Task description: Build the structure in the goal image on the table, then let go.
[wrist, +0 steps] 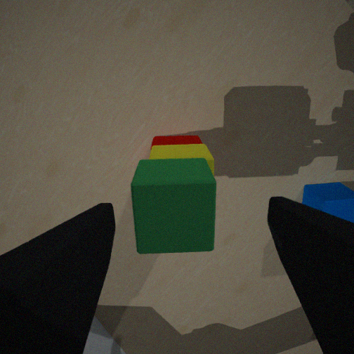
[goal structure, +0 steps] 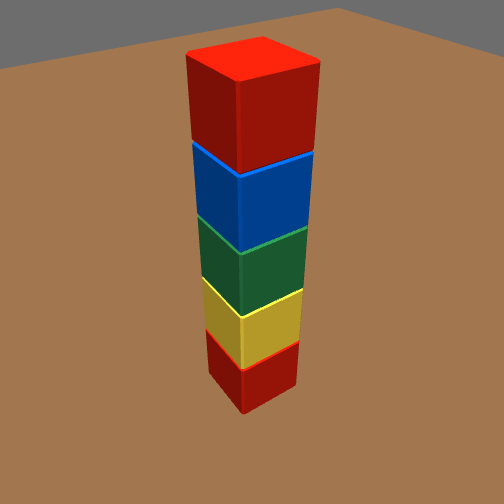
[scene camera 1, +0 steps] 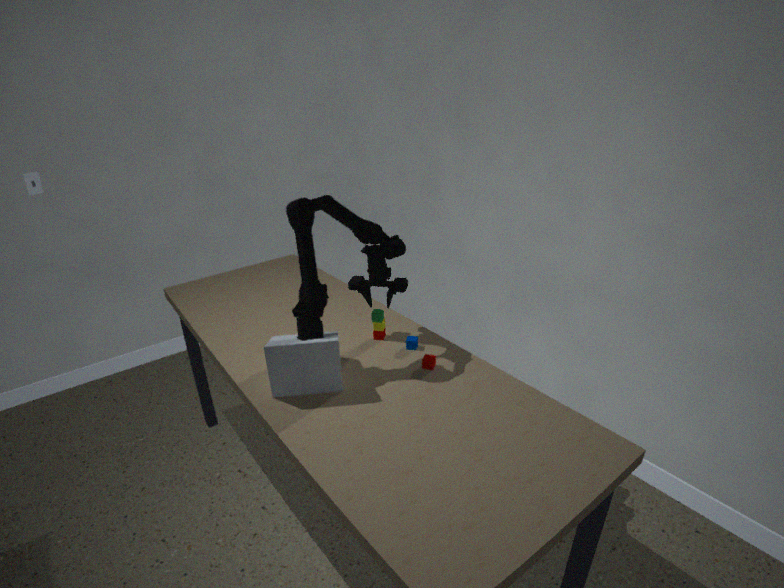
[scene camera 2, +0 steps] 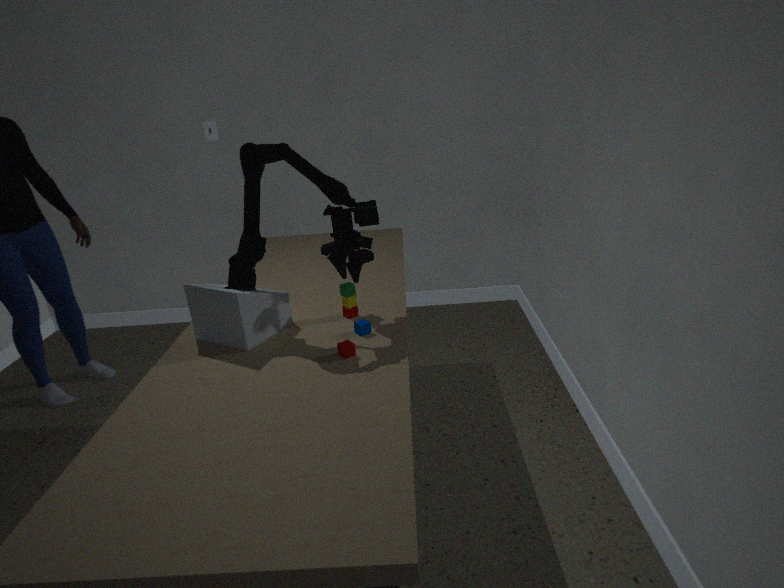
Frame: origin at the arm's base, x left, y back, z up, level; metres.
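Where they show: gripper, fingertip midpoint: (scene camera 1: 379,307) (scene camera 2: 350,280); arm's base, link origin: (scene camera 1: 310,337) (scene camera 2: 240,289).
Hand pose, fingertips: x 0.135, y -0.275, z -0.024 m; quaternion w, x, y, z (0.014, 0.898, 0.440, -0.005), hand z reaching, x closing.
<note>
Things, the pixels of their centre, and the offset from my fingertips. Level surfaces: height alone.
- table, surface height: dz -0.108 m
- yellow cube, body centre: (scene camera 2: 349,300) (scene camera 1: 379,324) dx -0.007, dy +0.007, dz -0.059 m
- green cube, body centre: (scene camera 2: 347,289) (scene camera 1: 377,315) dx -0.003, dy +0.010, dz -0.027 m
- blue cube, body centre: (scene camera 2: 362,327) (scene camera 1: 411,342) dx -0.114, dy -0.060, dz -0.092 m
A stack of three cubes stands on the table (scene camera 1: 455,430) (scene camera 2: 284,455): a red cube (scene camera 1: 379,335) (scene camera 2: 350,312) (wrist: 176,141) at the bottom, a yellow cube (scene camera 1: 379,325) (scene camera 2: 349,301) (wrist: 180,151) on it, and a green cube (scene camera 1: 378,315) (scene camera 2: 347,289) (wrist: 175,215) on top. The green cube sits a little off-line in the wrist view. My gripper (scene camera 1: 379,306) (scene camera 2: 350,280) (wrist: 191,211) is open and empty just above the green cube, with a fingertip to either side in the wrist view.
A blue cube (scene camera 1: 412,343) (scene camera 2: 362,327) (wrist: 327,200) lies close to the stack. Another red cube (scene camera 1: 429,362) (scene camera 2: 346,349) lies farther from it, beyond the blue one. The arm's pale base block (scene camera 1: 303,368) (scene camera 2: 218,317) stands on the table. A person (scene camera 2: 28,253) stands behind the table.
</note>
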